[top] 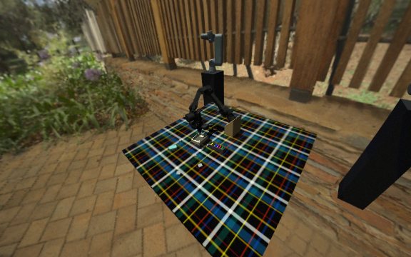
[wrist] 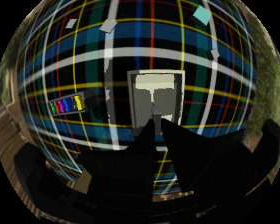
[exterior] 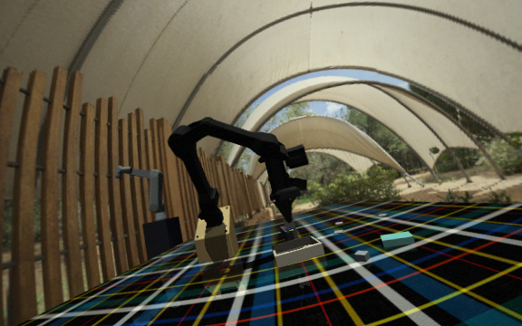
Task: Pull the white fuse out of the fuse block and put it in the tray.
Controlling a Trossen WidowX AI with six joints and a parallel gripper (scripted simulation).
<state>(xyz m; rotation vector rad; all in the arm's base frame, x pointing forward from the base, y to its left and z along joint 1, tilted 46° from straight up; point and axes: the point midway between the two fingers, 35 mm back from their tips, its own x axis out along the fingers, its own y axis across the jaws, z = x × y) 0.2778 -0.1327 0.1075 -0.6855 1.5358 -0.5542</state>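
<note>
The cream tray is 1 cm to the right of my gripper tip and 9 cm below it. From my gripper tip the other things lie so: teal block (23 cm ahead, 12 cm to the right, 9 cm below); then white fuse (1 cm below).
</note>
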